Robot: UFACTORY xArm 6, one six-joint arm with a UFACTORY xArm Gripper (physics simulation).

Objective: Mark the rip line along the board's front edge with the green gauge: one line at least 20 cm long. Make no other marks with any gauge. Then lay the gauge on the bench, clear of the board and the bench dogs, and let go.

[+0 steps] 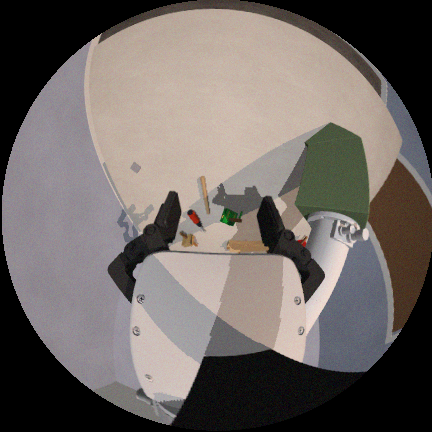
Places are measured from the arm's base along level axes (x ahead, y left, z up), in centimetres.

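Where they show: gripper, between the fingertips: (219,202); arm's base, origin of its link: (333,223).
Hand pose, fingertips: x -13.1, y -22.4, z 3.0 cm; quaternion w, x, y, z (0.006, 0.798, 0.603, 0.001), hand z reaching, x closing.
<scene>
Each offset is from my fingertips to the centre of the thing. "*": to the spot under its first point.
The green gauge @(dx +26.6, dy -2.2, dz -20.1 cm) (229,216) lies on the bench, seen between the two fingers, nearer the right one, with a dark brown part at its right side. My gripper (219,202) is open and empty, held above the bench. A light wooden block @(dx +57.8, dy +7.8, dz -22.9 cm) (247,246), which may be the board, shows just past the gripper's housing, which may hide part of it. A thin wooden strip @(dx +17.9, dy -9.3, dz -23.2 cm) (205,195) lies farther out. I cannot tell which things are the bench dogs, and no rip line can be made out.
A red and black screwdriver @(dx +30.5, dy -16.5, dz -22.5 cm) (195,218) and a tan wooden gauge @(dx +42.4, dy -25.7, dz -21.0 cm) (188,240) lie near the left finger. A red object @(dx +60.7, dy +37.8, dz -21.2 cm) (302,242) is partly hidden by the right finger. A large green block (334,170) with a white arm section stands at right. A small grey square @(* dx +0.4, dy -27.8, dz -23.6 cm) (135,167) lies at left.
</scene>
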